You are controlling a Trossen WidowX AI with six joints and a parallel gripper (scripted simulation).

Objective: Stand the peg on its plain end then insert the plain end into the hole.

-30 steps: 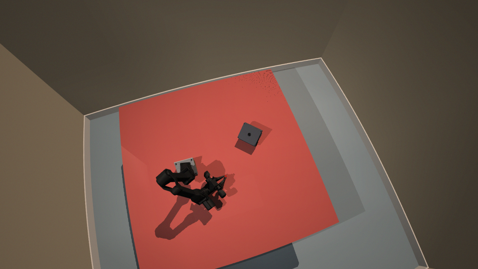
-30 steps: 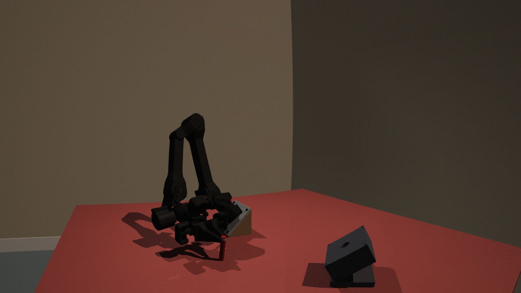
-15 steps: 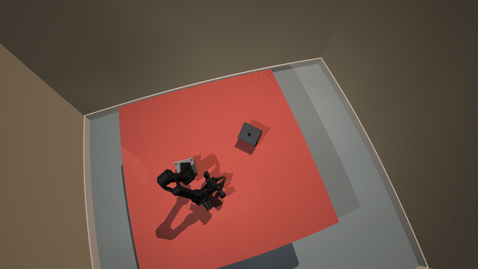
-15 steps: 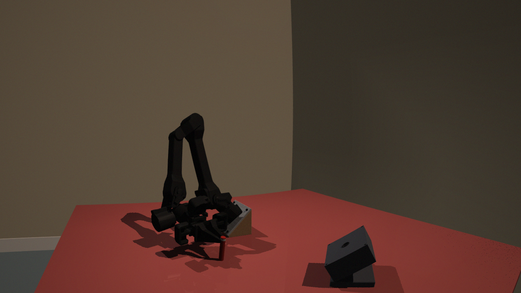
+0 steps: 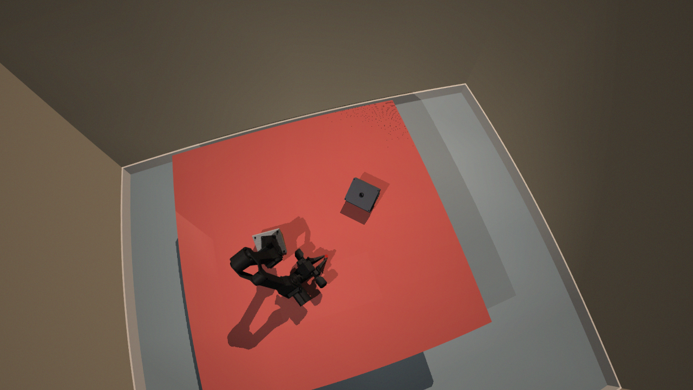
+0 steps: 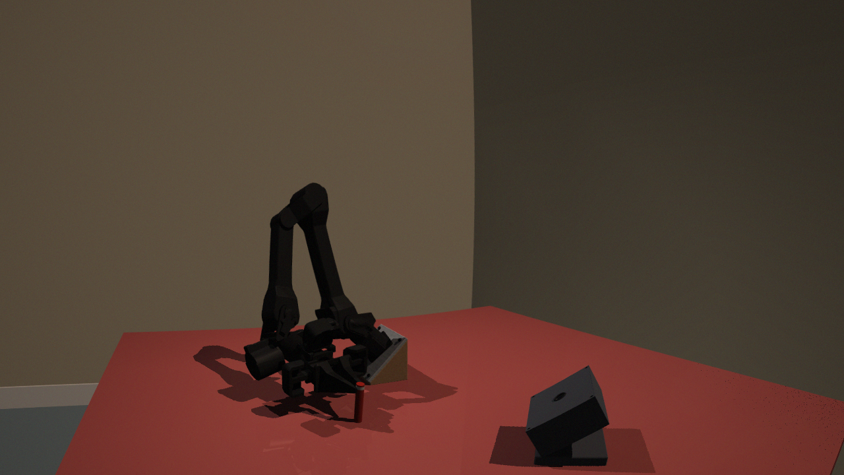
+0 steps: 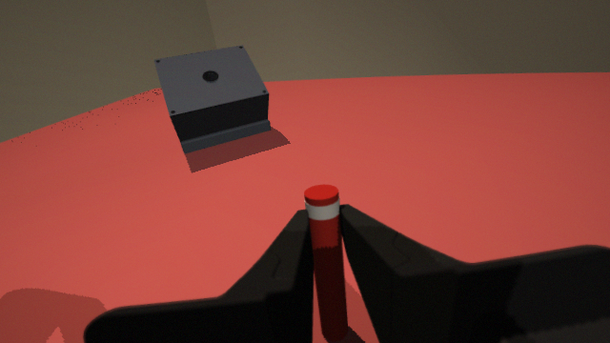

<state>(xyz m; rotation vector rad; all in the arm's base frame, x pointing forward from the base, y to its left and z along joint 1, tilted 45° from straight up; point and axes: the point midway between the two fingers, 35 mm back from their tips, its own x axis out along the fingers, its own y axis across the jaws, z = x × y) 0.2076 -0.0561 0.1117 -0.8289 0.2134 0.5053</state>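
Right now the red peg is 10 mm below my gripper tip. From my gripper tip the other things lie so: dark sloped panel 270 mm to the left, 210 mm ahead.
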